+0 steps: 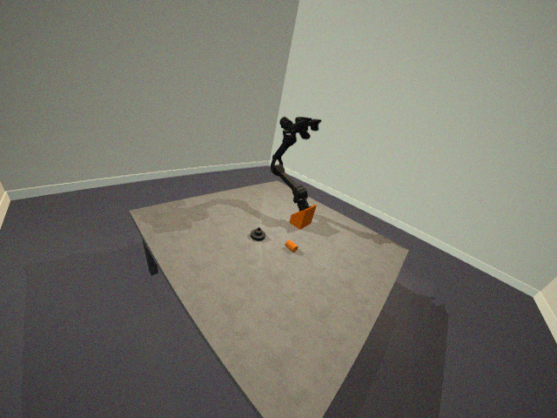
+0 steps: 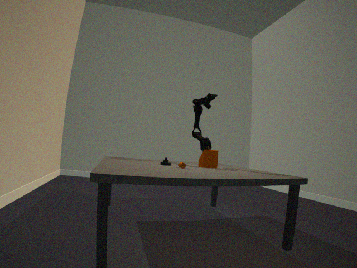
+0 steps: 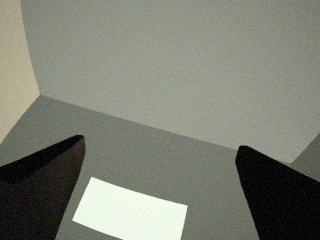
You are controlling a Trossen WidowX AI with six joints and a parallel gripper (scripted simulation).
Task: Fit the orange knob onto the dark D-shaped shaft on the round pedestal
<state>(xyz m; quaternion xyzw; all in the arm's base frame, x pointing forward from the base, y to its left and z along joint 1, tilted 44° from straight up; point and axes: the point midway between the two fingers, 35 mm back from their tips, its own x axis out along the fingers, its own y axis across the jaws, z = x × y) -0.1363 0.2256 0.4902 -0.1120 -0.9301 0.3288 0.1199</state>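
The orange knob lies 36 cm ahead of my gripper tip, 32 cm to the left of it and 63 cm below it. Round my gripper tip: pedestal (45 cm ahead, 15 cm to the left, 62 cm below).
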